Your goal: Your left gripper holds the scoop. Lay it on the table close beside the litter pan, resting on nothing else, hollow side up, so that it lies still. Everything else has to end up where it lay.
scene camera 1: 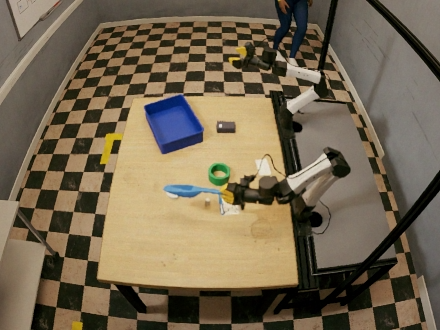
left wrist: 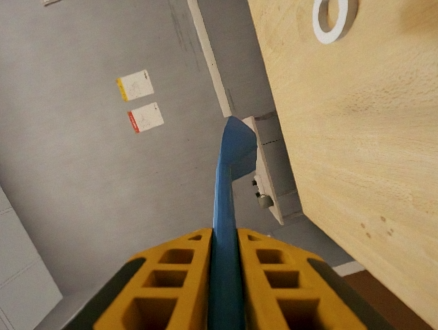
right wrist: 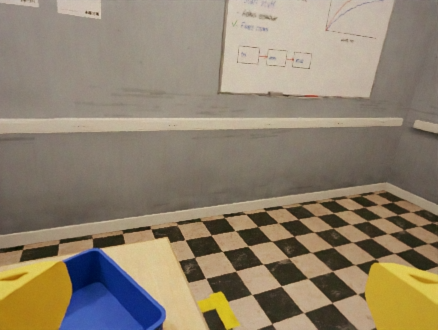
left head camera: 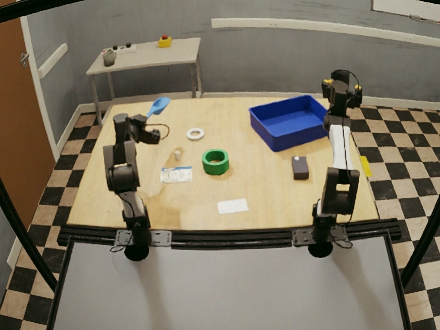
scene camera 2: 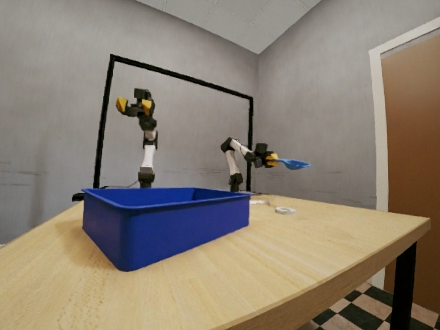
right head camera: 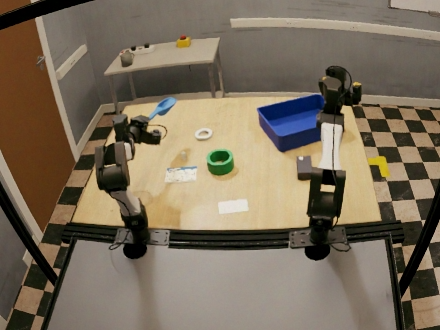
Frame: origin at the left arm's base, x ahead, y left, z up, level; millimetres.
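Seen in the pictures: left gripper, fingertip midpoint: (scene camera 1: 219,192) (left wrist: 224,237) (left head camera: 144,118) (scene camera 2: 276,160) (right head camera: 148,119); right gripper, fingertip midpoint: (scene camera 1: 232,54) (right wrist: 217,275) (scene camera 2: 130,99); left arm's base, link origin: (scene camera 1: 301,217) (left head camera: 143,239) (right head camera: 142,238); right arm's base, link origin: (scene camera 1: 286,126) (left head camera: 319,236) (right head camera: 318,238).
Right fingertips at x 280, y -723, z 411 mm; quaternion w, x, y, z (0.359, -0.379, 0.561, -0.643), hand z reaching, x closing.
Observation:
Offsets run from my right fingertips to a thing's top centre.
The light blue scoop @(191 mm ahead, 696 mm left, 166 mm down) (left head camera: 160,106) (right head camera: 164,106) (scene camera 1: 187,190) (scene camera 2: 295,164) (left wrist: 237,147) is held by its handle above the table, roughly level, its hollow facing up in the head views. My left gripper (scene camera 1: 226,192) (scene camera 2: 272,160) (left wrist: 224,237) is shut on the handle. The dark blue litter pan @(317 mm ahead, 123 mm left, 325 mm down) (left head camera: 291,122) (right head camera: 295,120) (scene camera 1: 175,125) (scene camera 2: 175,232) (right wrist: 100,300) stands at the back right of the table in the head views, well apart from the scoop. My right gripper (scene camera 2: 134,106) (right wrist: 217,275) is open and empty, high up, near the pan in the head views.
On the table lie a white ring @(297 mm ahead, 551 mm left, 394 mm down) (left head camera: 195,134) (left wrist: 345,20), a green ring @(85 mm ahead, 468 mm left, 360 mm down) (left head camera: 215,162) (scene camera 1: 219,174), a dark box @(29 mm ahead, 146 mm left, 367 mm down) (left head camera: 300,168) (scene camera 1: 226,127), a small pale cylinder @(145 mm ahead, 617 mm left, 376 mm down) (left head camera: 177,155), a printed packet @(48 mm ahead, 620 mm left, 407 mm down) (left head camera: 176,174) and a white card @(136 mm back, 414 mm left, 407 mm down) (left head camera: 232,206).

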